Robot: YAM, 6 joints.
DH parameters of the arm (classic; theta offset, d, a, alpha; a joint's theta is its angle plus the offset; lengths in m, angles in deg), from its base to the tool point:
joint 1: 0 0.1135 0.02 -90
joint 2: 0 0 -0.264 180
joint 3: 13.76 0 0.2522 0
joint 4: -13.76 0 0.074 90
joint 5: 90 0 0 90
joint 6: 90 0.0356 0 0
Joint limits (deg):
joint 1: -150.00..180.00
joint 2: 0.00..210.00
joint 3: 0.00..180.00
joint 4: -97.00..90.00
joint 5: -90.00..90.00
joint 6: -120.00..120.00
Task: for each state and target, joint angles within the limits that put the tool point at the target. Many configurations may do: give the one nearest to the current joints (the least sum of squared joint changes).
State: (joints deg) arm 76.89 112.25 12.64 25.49 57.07 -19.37
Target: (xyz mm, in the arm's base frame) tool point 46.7 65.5 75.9
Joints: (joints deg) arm 80.78 72.35 0.03 -17.18 90.00 -19.37
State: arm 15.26 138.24 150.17 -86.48 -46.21 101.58
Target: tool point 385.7 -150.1 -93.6
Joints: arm -24.52 177.39 127.14 -86.42 -41.35 101.58
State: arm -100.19 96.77 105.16 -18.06 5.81 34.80
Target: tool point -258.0 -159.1 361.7
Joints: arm -146.98 78.93 77.55 -35.24 11.65 34.80
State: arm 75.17 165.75 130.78 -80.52 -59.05 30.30
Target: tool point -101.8 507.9 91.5
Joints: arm 97.91 160.08 141.71 -73.19 -60.22 30.30
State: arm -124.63 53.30 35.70 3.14 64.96 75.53
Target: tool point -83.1 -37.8 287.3
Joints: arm -133.54 16.55 24.74 -5.25 73.85 75.53
